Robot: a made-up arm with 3 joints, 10 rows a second.
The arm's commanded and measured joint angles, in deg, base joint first. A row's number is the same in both.
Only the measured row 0 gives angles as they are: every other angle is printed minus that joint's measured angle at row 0.
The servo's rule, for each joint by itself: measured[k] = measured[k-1] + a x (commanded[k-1-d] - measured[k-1]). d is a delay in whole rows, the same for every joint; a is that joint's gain. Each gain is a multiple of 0.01, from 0.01 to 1. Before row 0 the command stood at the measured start. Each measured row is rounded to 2 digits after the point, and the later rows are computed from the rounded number. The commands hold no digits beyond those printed.
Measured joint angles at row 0: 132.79, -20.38, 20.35
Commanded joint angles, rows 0 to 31: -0.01, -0.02, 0.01; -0.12, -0.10, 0.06; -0.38, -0.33, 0.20; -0.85, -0.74, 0.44; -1.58, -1.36, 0.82; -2.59, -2.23, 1.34; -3.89, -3.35, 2.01; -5.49, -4.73, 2.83; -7.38, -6.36, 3.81; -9.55, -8.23, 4.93; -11.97, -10.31, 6.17; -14.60, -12.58, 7.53; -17.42, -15.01, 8.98; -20.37, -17.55, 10.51; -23.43, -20.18, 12.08; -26.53, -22.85, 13.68; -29.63, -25.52, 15.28; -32.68, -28.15, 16.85; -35.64, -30.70, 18.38; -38.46, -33.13, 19.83; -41.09, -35.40, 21.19; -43.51, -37.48, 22.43; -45.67, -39.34, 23.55; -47.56, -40.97, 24.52; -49.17, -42.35, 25.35; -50.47, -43.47, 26.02; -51.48, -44.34, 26.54; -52.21, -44.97, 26.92; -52.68, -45.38, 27.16; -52.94, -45.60, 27.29; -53.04, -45.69, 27.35; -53.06, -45.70, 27.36
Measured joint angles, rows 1 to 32: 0.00, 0.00, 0.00; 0.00, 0.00, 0.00; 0.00, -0.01, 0.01; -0.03, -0.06, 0.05; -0.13, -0.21, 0.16; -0.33, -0.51, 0.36; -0.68, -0.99, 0.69; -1.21, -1.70, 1.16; -1.96, -2.64, 1.77; -2.95, -3.83, 2.53; -4.19, -5.27, 3.45; -5.69, -6.96, 4.52; -7.45, -8.87, 5.71; -9.45, -10.98, 7.02; -11.68, -13.28, 8.43; -14.11, -15.71, 9.93; -16.72, -18.26, 11.48; -19.47, -20.88, 13.06; -22.31, -23.52, 14.66; -25.21, -26.16, 16.24; -28.13, -28.75, 17.78; -31.02, -31.25, 19.26; -33.84, -33.62, 20.65; -36.55, -35.82, 21.93; -39.10, -37.83, 23.10; -41.47, -39.62, 24.12; -43.63, -41.18, 25.01; -45.55, -42.49, 25.74; -47.21, -43.54, 26.32; -48.61, -44.36, 26.75; -49.75, -44.94, 27.05; -50.64, -45.32, 27.22
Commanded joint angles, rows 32 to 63: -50.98, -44.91, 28.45; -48.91, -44.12, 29.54; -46.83, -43.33, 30.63; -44.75, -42.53, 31.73; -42.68, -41.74, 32.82; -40.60, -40.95, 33.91; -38.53, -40.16, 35.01; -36.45, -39.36, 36.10; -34.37, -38.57, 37.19; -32.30, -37.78, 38.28; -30.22, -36.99, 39.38; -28.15, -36.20, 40.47; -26.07, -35.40, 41.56; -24.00, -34.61, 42.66; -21.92, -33.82, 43.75; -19.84, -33.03, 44.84; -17.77, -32.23, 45.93; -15.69, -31.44, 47.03; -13.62, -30.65, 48.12; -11.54, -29.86, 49.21; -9.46, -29.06, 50.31; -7.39, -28.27, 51.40; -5.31, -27.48, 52.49; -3.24, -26.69, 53.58; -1.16, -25.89, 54.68; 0.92, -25.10, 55.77; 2.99, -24.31, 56.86; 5.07, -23.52, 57.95; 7.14, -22.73, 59.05; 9.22, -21.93, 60.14; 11.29, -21.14, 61.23; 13.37, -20.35, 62.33
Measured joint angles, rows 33 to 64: -51.31, -45.53, 27.31; -51.80, -45.63, 27.35; -51.57, -45.22, 28.14; -50.83, -44.59, 29.15; -49.71, -43.87, 30.22; -48.32, -43.11, 31.31; -46.74, -42.33, 32.40; -45.02, -41.54, 33.49; -43.20, -40.75, 34.58; -41.31, -39.96, 35.67; -39.37, -39.17, 36.76; -37.39, -38.38, 37.85; -35.38, -37.59, 38.95; -33.36, -36.80, 40.04; -31.32, -36.00, 41.13; -29.27, -35.21, 42.23; -27.21, -34.42, 43.32; -25.15, -33.63, 44.41; -23.08, -32.83, 45.50; -21.01, -32.04, 46.60; -18.94, -31.25, 47.69; -16.87, -30.46, 48.78; -14.80, -29.66, 49.88; -12.73, -28.87, 50.97; -10.65, -28.08, 52.06; -8.58, -27.29, 53.15; -6.50, -26.49, 54.25; -4.42, -25.70, 55.34; -2.35, -24.91, 56.43; -0.27, -24.12, 57.52; 1.80, -23.33, 58.62; 3.88, -22.53, 59.71
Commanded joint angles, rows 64 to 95: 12.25, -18.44, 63.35; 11.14, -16.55, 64.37; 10.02, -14.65, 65.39; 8.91, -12.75, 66.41; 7.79, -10.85, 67.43; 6.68, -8.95, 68.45; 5.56, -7.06, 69.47; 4.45, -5.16, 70.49; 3.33, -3.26, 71.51; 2.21, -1.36, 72.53; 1.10, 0.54, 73.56; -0.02, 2.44, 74.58; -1.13, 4.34, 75.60; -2.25, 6.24, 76.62; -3.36, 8.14, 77.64; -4.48, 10.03, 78.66; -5.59, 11.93, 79.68; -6.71, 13.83, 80.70; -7.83, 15.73, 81.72; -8.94, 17.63, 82.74; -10.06, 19.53, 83.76; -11.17, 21.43, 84.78; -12.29, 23.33, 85.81; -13.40, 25.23, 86.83; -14.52, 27.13, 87.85; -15.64, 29.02, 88.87; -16.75, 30.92, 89.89; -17.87, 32.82, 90.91; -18.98, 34.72, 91.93; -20.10, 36.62, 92.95; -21.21, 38.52, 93.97; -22.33, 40.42, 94.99
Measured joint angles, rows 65 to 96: 5.95, -21.74, 60.80; 8.03, -20.95, 61.90; 9.21, -19.52, 62.94; 9.75, -17.83, 63.97; 9.83, -16.02, 64.99; 9.57, -14.16, 66.01; 9.07, -12.27, 67.03; 8.40, -10.38, 68.05; 7.60, -8.49, 69.07; 6.72, -6.59, 70.09; 5.77, -4.69, 71.11; 4.77, -2.79, 72.13; 3.74, -0.89, 73.16; 2.69, 1.01, 74.18; 1.62, 2.91, 75.20; 0.54, 4.81, 76.22; -0.55, 6.71, 77.24; -1.65, 8.60, 78.26; -2.75, 10.50, 79.28; -3.86, 12.40, 80.30; -4.97, 14.30, 81.32; -6.08, 16.20, 82.34; -7.19, 18.10, 83.36; -8.30, 20.00, 84.38; -9.42, 21.90, 85.41; -10.53, 23.80, 86.43; -11.65, 25.70, 87.45; -12.77, 27.59, 88.47; -13.88, 29.49, 89.49; -15.00, 31.39, 90.51; -16.11, 33.29, 91.53; -17.23, 35.19, 92.55
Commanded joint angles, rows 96 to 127: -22.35, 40.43, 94.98; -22.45, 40.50, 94.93; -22.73, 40.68, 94.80; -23.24, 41.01, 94.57; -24.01, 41.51, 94.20; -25.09, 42.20, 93.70; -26.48, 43.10, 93.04; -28.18, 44.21, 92.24; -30.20, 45.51, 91.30; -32.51, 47.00, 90.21; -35.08, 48.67, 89.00; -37.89, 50.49, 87.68; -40.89, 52.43, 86.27; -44.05, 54.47, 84.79; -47.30, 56.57, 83.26; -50.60, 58.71, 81.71; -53.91, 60.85, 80.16; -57.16, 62.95, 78.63; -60.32, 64.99, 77.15; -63.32, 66.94, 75.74; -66.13, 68.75, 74.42; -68.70, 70.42, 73.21; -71.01, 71.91, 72.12; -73.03, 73.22, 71.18; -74.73, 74.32, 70.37; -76.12, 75.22, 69.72; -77.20, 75.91, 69.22; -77.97, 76.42, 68.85; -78.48, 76.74, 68.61; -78.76, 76.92, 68.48; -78.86, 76.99, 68.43; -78.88, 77.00, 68.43
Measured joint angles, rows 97 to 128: -18.34, 37.09, 93.57; -19.46, 38.99, 94.59; -20.27, 39.81, 94.87; -20.88, 40.20, 94.91; -21.40, 40.47, 94.83; -21.92, 40.78, 94.64; -22.51, 41.20, 94.32; -23.23, 41.77, 93.87; -24.14, 42.53, 93.27; -25.27, 43.49, 92.53; -26.65, 44.64, 91.64; -28.29, 45.99, 90.61; -30.19, 47.52, 89.45; -32.35, 49.21, 88.18; -34.74, 51.05, 86.80; -37.35, 53.00, 85.35; -40.14, 55.03, 83.85; -43.07, 57.13, 82.31; -46.11, 59.25, 80.76; -49.20, 61.36, 79.23; -52.31, 63.43, 77.73; -55.39, 65.43, 76.30; -58.40, 67.32, 74.95; -61.28, 69.09, 73.70; -64.00, 70.70, 72.56; -66.53, 72.14, 71.57; -68.83, 73.38, 70.71; -70.87, 74.43, 70.00; -72.64, 75.27, 69.44; -74.13, 75.93, 69.02; -75.35, 76.39, 68.72; -76.30, 76.69, 68.55
